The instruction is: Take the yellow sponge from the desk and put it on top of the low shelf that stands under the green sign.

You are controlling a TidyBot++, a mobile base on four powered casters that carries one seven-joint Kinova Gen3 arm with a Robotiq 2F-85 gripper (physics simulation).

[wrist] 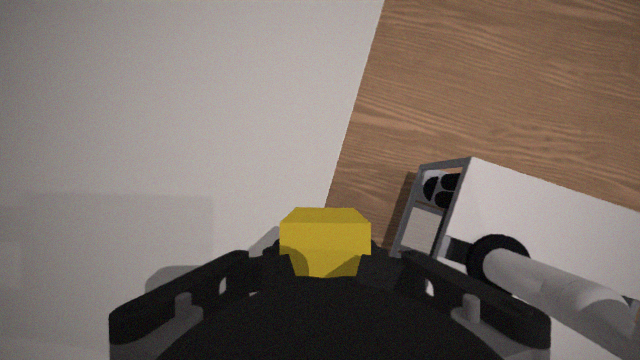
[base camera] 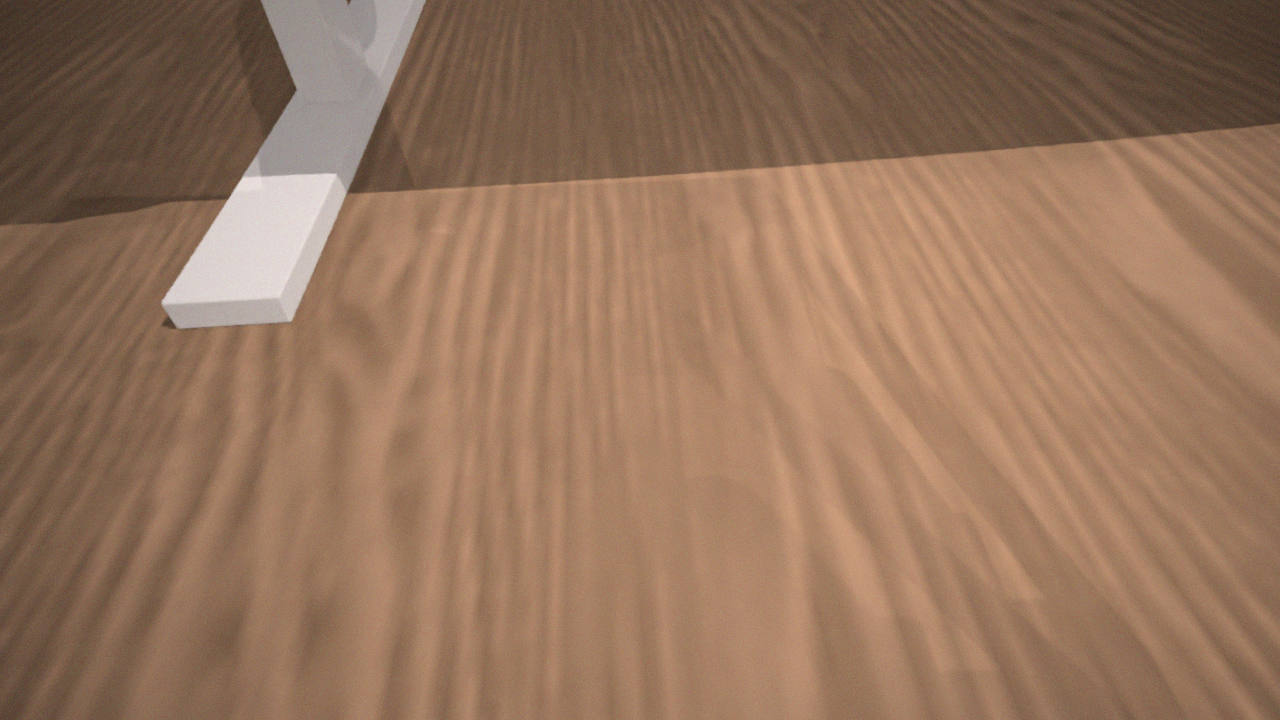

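Note:
The yellow sponge is between the fingertips of my gripper in the wrist view. The gripper is shut on it, and the fingers cover its lower sides. The sponge is held above a pale grey-white surface, which fills the left of the wrist view and ends at a slanting edge; it looks like the desk top, with the gripper's shadow on it. The low shelf and the green sign do not show in either view.
A white desk foot with an upright rises at the upper left of the base view, on the wooden floor. The white mobile base and a pale arm link show at the right of the wrist view, beside the surface's edge.

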